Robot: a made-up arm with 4 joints. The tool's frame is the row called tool.
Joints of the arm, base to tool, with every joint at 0 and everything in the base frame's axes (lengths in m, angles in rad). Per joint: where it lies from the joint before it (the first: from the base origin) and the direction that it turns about. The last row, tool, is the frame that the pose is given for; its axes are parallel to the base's.
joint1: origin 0 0 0.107 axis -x
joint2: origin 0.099 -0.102 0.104 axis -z
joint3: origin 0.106 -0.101 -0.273 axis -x
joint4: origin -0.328 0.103 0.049 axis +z
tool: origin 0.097 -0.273 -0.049
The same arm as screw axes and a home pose.
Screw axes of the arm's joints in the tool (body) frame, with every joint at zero. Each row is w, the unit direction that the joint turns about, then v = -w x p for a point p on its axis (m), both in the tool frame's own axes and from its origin. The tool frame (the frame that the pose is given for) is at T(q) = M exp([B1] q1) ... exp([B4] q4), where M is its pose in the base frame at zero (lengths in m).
B1 = (-1, 0, 0, 0, -0.169, 0.373)
B2 = (0, 0, -1, -0.271, 0.125, 0)
B3 = (-1, 0, 0, 0, 0, 0.17)
B4 = (0, 0, 1, 0.273, 0.097, 0)
M: xyz -0.026 -0.373 -0.062 (m) quaternion w x y z 1 0 0 0

